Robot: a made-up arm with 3 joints. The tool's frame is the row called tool. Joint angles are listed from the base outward. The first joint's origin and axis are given. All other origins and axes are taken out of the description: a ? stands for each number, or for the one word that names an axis. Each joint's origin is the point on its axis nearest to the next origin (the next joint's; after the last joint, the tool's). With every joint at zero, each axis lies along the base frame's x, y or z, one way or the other. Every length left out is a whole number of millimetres.
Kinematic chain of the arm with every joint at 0, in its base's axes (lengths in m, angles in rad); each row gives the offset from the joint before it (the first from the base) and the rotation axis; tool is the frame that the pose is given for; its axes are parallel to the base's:
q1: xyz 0 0 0.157 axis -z
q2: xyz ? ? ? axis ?
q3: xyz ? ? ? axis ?
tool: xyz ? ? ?
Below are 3 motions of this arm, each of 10 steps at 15 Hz.
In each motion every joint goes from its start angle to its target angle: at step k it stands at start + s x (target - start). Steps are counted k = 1, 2, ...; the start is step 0. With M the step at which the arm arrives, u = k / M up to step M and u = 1 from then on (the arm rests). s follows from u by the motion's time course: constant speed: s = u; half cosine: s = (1 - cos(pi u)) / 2; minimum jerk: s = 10 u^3 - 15 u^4 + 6 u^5.
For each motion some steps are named. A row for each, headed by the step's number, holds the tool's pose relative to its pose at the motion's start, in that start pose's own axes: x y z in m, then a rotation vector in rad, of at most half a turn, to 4 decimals.
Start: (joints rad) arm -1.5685 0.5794 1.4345
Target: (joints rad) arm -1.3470 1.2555 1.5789
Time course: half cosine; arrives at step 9
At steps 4, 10:
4: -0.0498 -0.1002 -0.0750 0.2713 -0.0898 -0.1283
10: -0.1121 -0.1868 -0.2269 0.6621 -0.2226 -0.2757

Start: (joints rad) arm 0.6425 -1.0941 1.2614
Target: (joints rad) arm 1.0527 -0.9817 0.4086
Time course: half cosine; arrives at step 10
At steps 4, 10:
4: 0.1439 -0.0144 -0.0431 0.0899 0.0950 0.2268
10: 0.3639 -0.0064 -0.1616 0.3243 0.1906 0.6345

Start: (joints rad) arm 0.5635 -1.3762 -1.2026
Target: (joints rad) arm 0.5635 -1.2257 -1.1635
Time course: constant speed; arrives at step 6
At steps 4, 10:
4: -0.0222 0.0338 0.0385 -0.0931 -0.0373 -0.0260
10: -0.0339 0.0521 0.0562 -0.1393 -0.0569 -0.0390

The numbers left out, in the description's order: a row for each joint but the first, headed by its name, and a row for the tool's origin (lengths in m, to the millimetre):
q2: xyz 0.25 -0.011 0, axis -y
q3: xyz 0.074 0 0.363, axis -z
tool: xyz 0.082 -0.322 0

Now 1 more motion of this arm.
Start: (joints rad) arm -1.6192 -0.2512 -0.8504
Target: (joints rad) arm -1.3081 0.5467 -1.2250
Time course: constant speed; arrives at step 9
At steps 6, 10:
6: -0.1800 0.1598 0.1447 -0.4397 -0.2942 0.0340
10: -0.2529 0.2824 0.1721 -0.7023 -0.3601 0.0389

